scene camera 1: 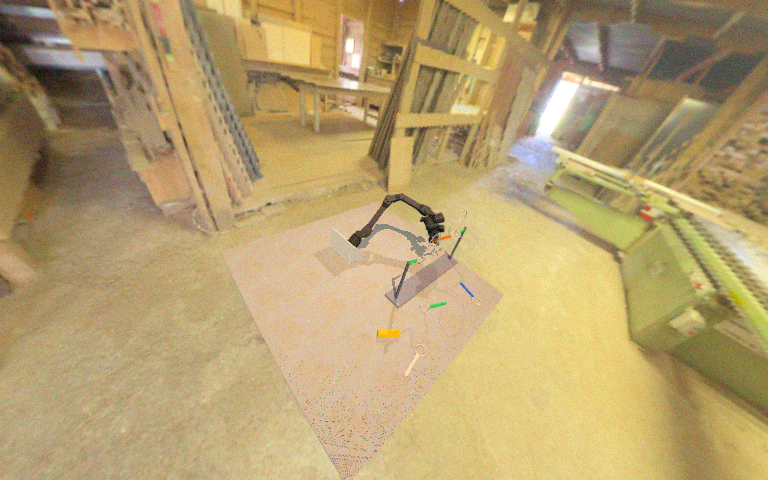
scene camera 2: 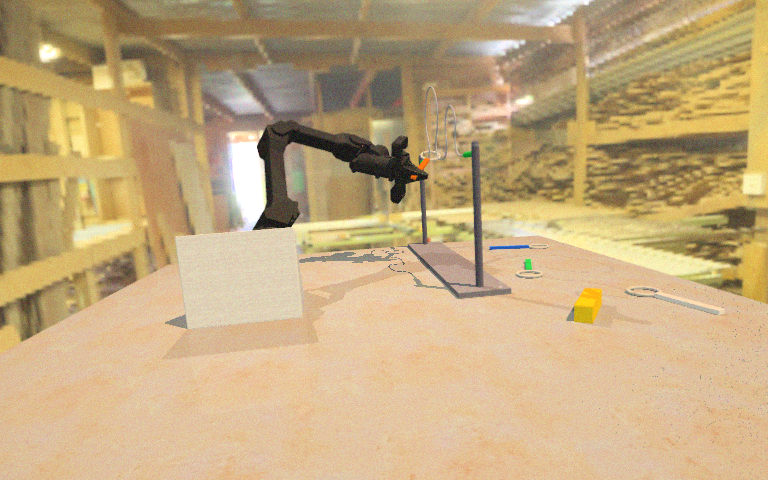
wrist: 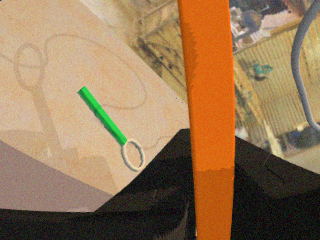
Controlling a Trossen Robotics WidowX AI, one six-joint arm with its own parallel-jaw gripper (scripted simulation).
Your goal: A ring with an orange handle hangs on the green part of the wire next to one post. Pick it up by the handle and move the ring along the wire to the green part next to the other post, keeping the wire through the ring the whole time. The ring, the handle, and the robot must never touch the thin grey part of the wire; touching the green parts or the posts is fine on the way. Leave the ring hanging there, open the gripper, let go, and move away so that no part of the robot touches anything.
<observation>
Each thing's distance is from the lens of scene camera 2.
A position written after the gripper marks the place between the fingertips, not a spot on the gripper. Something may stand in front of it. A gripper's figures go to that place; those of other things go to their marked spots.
gripper (scene camera 2: 427, 176): 122 cm
yellow block (scene camera 2: 586, 307): 77 cm
</observation>
